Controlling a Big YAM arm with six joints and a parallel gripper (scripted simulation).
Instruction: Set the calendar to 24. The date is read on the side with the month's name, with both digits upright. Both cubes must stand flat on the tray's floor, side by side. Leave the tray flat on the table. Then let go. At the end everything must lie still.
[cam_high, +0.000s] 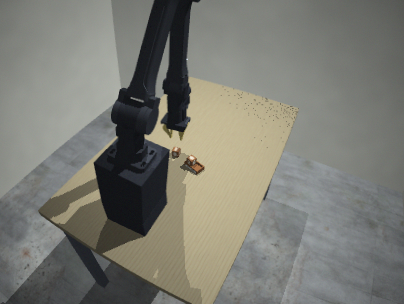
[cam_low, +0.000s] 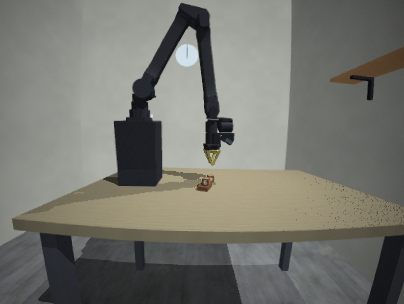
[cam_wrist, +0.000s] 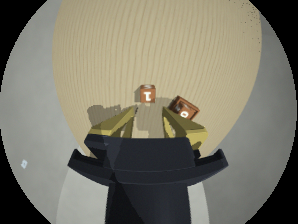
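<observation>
My hand is 8 cm above the brown digit cube. The rest, counted from my hand: brown tray: 10 cm to the right, 8 cm below, 4 cm behind.
</observation>
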